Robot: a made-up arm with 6 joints.
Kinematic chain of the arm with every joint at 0, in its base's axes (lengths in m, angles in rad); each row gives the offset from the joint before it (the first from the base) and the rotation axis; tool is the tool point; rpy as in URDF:
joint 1: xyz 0 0 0.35 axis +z
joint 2: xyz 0 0 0 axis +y
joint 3: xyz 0.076 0 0.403 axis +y
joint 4: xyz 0.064 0 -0.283 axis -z
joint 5: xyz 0 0 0 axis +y
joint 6: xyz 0.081 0 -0.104 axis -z
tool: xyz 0 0 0 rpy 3.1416 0 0
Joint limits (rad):
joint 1: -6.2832..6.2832
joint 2: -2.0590..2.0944
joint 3: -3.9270..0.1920
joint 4: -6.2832..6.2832
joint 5: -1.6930..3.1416
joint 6: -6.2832..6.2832
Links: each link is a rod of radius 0.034 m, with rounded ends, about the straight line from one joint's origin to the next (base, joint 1, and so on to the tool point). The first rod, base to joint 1, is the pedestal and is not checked.
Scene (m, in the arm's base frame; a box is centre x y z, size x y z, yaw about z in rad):
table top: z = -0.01
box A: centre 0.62 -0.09 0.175 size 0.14 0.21 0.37 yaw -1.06
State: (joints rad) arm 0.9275 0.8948 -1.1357 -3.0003 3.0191 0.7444
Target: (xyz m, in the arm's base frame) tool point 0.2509 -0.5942 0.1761
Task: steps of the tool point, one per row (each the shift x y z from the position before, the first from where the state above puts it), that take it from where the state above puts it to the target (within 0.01 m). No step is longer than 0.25 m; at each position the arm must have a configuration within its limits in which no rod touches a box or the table.
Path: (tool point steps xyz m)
1: 0.1121 -0.1231 0.0773
2: 0.0564 -0.1530 0.0738
3: -0.0037 -0.1573 0.0674
4: -0.0567 -0.1375 0.0593
5: 0.0290 -0.1377 -0.0967
6: -0.0267 -0.1407 -0.1180
7: -0.0817 -0.1168 -0.1358
8: -0.1235 -0.0674 -0.1471

